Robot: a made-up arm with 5 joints.
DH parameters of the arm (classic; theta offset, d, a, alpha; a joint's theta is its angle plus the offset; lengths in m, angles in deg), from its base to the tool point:
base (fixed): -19.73 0 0.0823 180
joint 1: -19.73 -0.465 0.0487 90
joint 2: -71.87 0 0.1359 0
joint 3: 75.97 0 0.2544 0
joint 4: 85.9 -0.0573 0.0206 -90
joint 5: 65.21 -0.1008 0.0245 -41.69
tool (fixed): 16.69 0.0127 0 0
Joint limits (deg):
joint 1: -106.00..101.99
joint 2: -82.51..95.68
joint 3: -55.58..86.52
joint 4: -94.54..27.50
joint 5: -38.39..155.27
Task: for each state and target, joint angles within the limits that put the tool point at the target. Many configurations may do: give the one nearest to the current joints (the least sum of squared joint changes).
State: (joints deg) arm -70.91 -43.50 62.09 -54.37 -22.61
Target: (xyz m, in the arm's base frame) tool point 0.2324 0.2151 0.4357
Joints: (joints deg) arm -73.71 -47.09 82.00 -61.28 -20.24
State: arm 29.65 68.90 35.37 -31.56 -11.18
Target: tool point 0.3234 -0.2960 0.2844
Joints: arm 34.37 29.81 27.05 -41.82 -7.21
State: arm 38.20 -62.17 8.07 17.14 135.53
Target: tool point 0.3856 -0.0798 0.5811
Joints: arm 2.40 -53.22 41.81 27.50 140.55
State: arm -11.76 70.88 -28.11 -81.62 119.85
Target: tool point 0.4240 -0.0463 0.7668
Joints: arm -4.66 24.78 -55.58 -72.97 120.18
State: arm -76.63 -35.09 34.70 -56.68 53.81
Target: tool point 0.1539 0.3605 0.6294
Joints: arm -89.90 -11.17 13.53 -43.40 50.36
